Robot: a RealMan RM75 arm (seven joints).
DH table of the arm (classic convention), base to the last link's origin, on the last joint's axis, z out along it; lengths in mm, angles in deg. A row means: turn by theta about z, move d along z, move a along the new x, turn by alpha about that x. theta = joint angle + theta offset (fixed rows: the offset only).
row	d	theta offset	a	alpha
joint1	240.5	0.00	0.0	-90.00
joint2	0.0	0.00	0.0	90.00
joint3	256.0	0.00	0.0	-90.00
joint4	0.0	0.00	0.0	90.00
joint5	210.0	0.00	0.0	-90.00
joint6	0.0	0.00	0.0	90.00
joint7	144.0	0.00	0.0	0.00
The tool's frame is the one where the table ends.
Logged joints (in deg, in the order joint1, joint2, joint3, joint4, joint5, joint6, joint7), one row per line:
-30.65 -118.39 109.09 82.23 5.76 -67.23 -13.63
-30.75 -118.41 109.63 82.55 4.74 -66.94 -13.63
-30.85 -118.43 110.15 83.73 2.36 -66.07 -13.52
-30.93 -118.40 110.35 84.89 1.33 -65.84 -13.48
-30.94 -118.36 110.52 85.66 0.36 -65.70 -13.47
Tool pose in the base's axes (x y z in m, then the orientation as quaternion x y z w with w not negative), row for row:
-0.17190 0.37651 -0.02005 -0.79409 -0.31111 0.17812 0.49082
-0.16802 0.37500 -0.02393 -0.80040 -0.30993 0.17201 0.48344
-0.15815 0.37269 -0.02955 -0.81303 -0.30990 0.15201 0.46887
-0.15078 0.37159 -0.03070 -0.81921 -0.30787 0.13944 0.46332
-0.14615 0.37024 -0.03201 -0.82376 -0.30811 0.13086 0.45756
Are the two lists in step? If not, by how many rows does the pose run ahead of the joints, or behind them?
They are in step.
